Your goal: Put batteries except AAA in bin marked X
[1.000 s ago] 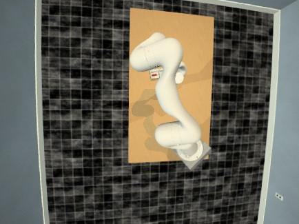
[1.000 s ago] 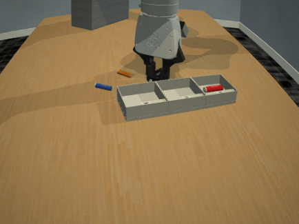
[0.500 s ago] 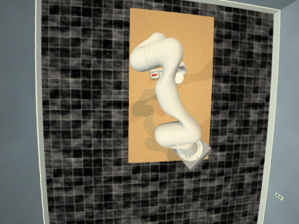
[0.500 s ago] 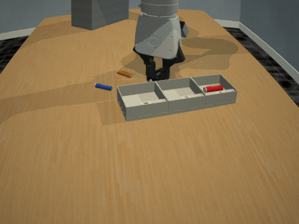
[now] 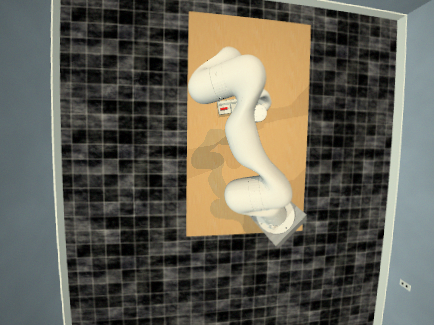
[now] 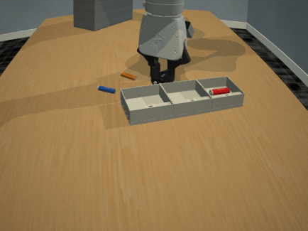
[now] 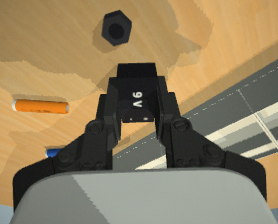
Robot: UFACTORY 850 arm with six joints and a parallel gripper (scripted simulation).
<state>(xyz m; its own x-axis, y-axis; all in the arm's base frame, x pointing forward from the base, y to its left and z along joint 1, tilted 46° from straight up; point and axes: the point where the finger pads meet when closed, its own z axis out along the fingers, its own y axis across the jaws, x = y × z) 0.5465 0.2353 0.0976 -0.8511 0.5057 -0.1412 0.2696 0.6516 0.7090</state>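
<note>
My hand is 5 cm past the black hex nut and 2 cm above it. Round my hand: orange battery: 1 cm behind, 8 cm to the right, 2 cm below; grey bin row: 8 cm ahead, 6 cm to the left, 1 cm below; black 9 V battery: 1 cm ahead, 1 cm below.
</note>
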